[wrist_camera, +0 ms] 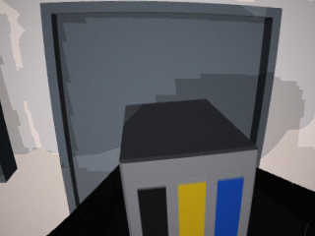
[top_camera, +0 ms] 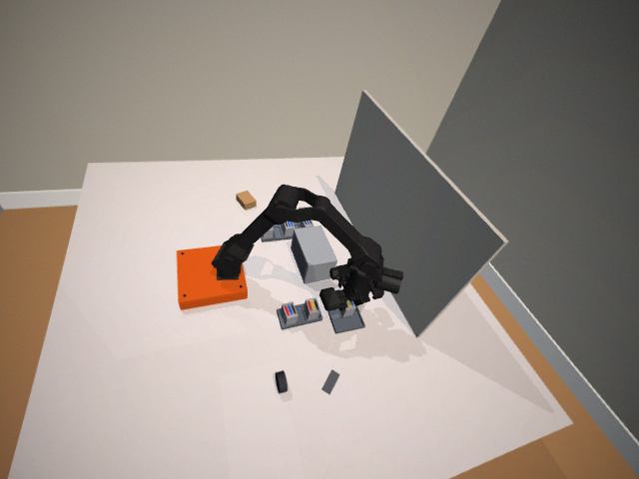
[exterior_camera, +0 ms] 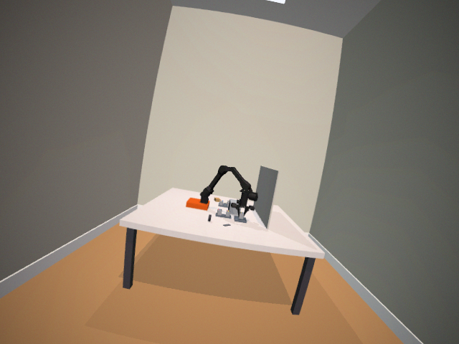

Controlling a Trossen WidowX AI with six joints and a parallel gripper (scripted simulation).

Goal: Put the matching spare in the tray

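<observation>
Right now my gripper tip is 20 mm below the grey spare. Round my gripper tip: tall panel (150 mm ahead, 250 mm to the left, 200 mm above); grey mounted unit (80 mm behind, 210 mm to the left, 30 mm above); flat grey tray (20 mm below).
</observation>
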